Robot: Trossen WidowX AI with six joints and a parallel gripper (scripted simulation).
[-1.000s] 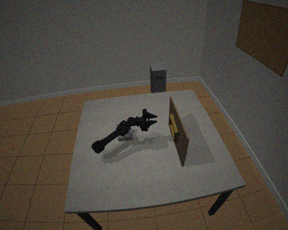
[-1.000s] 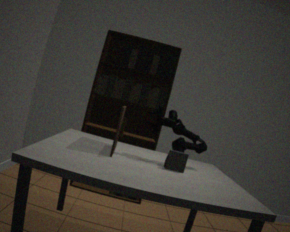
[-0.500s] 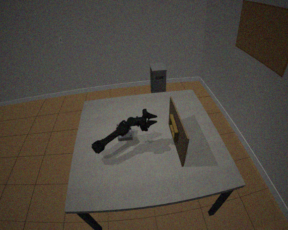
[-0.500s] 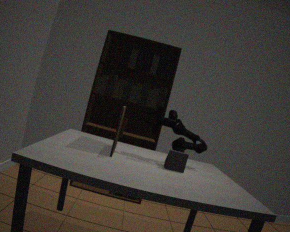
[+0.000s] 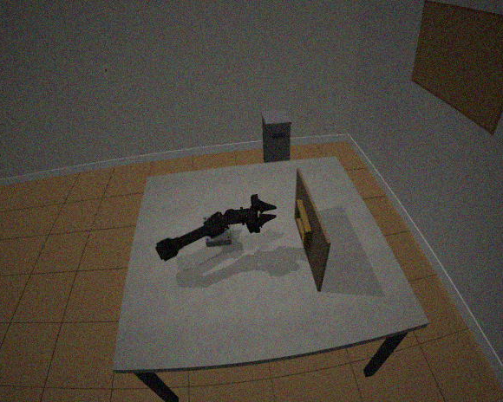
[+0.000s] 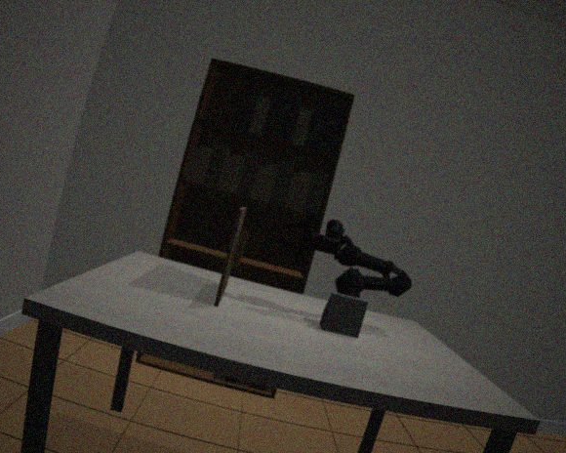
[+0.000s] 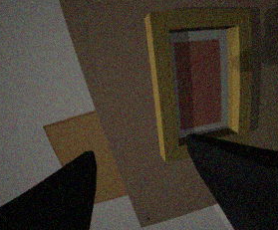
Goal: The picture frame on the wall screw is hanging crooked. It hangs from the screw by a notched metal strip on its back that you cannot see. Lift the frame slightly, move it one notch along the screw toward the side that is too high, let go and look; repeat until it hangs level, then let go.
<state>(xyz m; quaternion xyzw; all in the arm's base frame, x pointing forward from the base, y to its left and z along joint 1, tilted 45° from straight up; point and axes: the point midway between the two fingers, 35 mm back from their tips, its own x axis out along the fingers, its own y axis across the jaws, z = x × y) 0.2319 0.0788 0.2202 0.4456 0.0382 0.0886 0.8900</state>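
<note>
My gripper tip is now 130 mm short of the picture frame, 20 mm to the right of it and 100 mm above it. The rest, counted from my gripper tip: brown wall panel: 140 mm ahead, 10 mm to the left, 110 mm below.
</note>
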